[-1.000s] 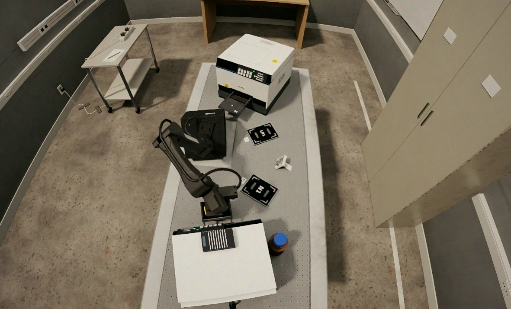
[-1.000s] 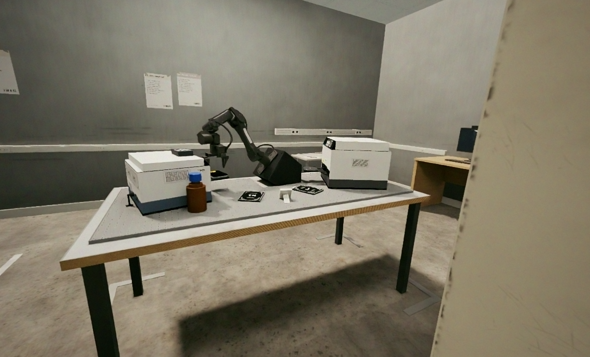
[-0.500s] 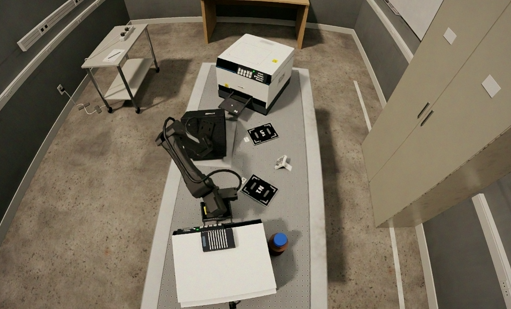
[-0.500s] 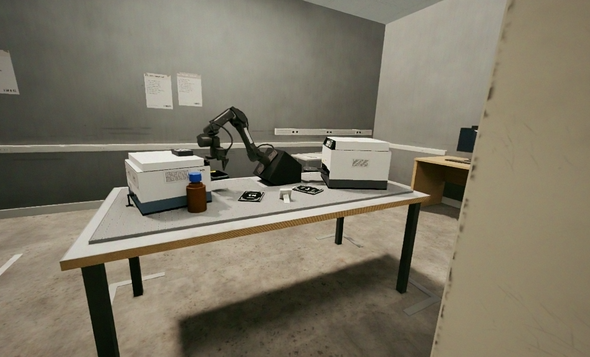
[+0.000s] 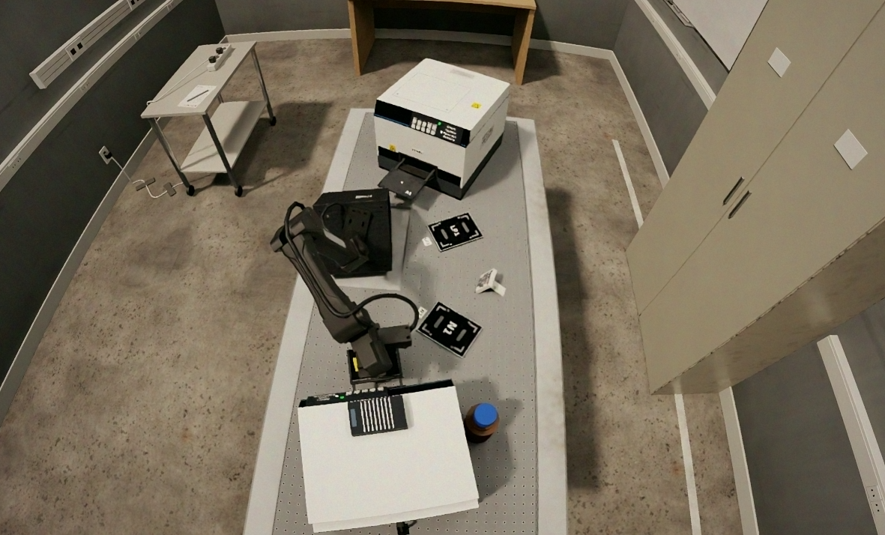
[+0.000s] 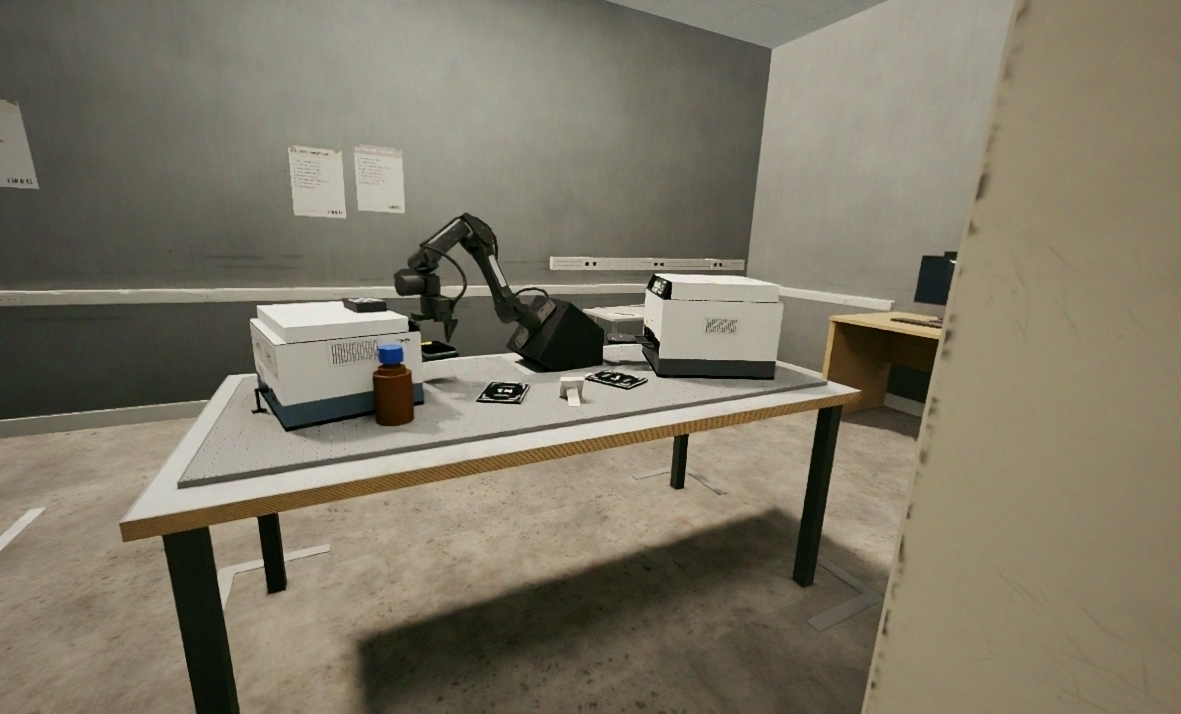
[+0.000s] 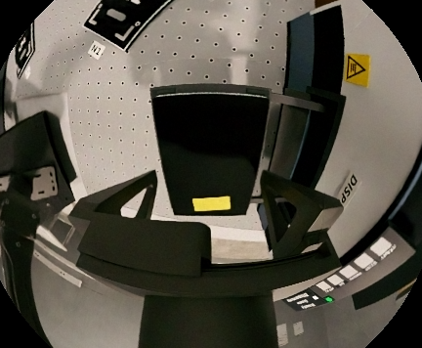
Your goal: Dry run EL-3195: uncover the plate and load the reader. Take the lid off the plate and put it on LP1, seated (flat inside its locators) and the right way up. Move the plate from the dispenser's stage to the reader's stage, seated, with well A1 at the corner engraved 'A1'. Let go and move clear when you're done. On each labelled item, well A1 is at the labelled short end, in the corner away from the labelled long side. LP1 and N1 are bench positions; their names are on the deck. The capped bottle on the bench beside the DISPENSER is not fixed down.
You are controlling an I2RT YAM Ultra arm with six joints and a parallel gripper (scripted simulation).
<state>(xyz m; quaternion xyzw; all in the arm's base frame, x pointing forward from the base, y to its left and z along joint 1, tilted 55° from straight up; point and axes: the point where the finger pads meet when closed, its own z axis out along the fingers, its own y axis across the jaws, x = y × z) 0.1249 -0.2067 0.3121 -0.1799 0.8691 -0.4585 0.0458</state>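
Right now the black plate is 1 cm below my hand. Round my hand: well plate: 2 cm below; blue-capped bottle: 30 cm ahead, 13 cm to the right, 1 cm below.
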